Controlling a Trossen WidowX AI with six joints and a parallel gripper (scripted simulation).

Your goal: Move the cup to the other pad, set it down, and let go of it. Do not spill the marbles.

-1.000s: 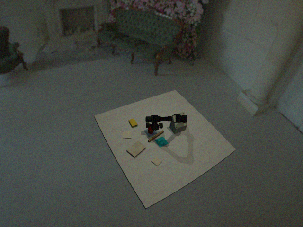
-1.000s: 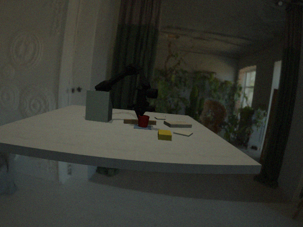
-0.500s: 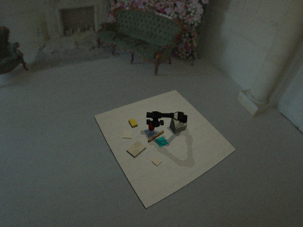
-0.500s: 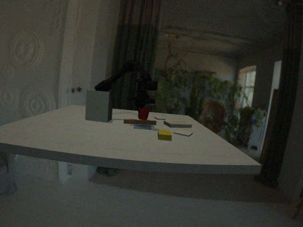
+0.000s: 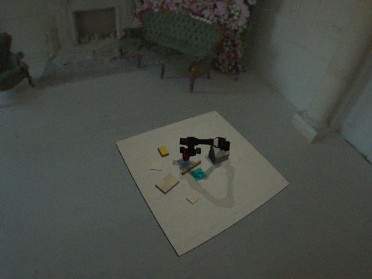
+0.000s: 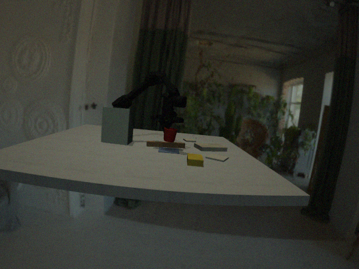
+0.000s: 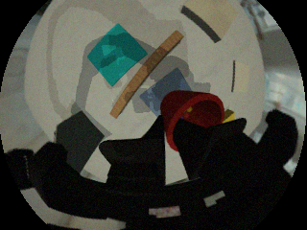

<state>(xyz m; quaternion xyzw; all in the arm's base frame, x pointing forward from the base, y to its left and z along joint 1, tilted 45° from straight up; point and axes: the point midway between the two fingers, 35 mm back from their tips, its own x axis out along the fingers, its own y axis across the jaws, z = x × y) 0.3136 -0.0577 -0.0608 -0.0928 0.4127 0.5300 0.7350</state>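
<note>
My gripper tip is now 10 mm past the teal pad, 160 mm to the right of it and 100 mm above it. The rest, counted from my gripper tip: blue-grey pad: 30 mm ahead, 20 mm to the right, 100 mm below; wooden bar: 10 mm ahead, 70 mm to the left, 90 mm below; red cup: 30 mm ahead, 20 mm to the right.
</note>
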